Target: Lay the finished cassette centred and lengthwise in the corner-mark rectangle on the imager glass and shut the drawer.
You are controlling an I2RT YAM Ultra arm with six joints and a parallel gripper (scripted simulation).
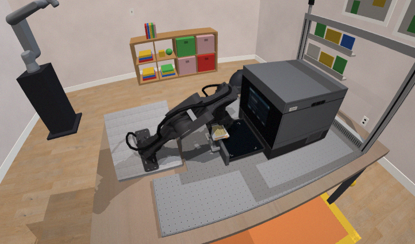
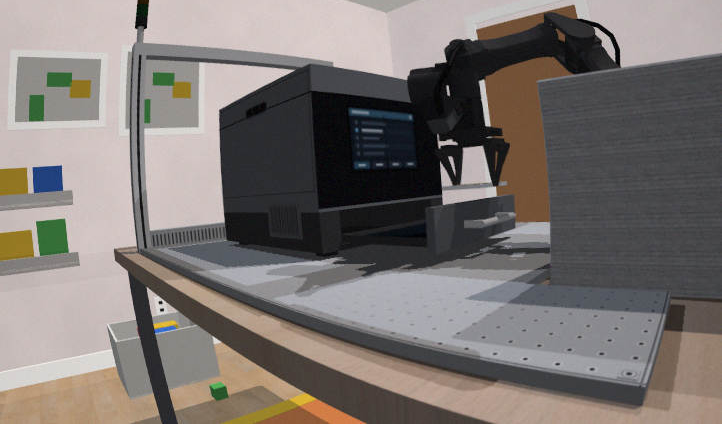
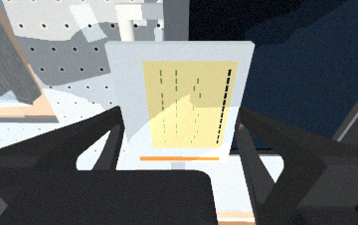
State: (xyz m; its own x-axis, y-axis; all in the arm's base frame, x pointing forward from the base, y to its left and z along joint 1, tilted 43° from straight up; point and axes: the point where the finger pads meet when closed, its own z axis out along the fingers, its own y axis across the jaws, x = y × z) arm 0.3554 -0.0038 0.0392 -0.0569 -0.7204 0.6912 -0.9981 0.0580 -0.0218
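The drawer is 11 cm ahead of my hand and 8 cm below it. From my hand the other things lie so: metal frame post (83 cm ahead, 34 cm to the left, 16 cm above); finished cassette (right at my hand).
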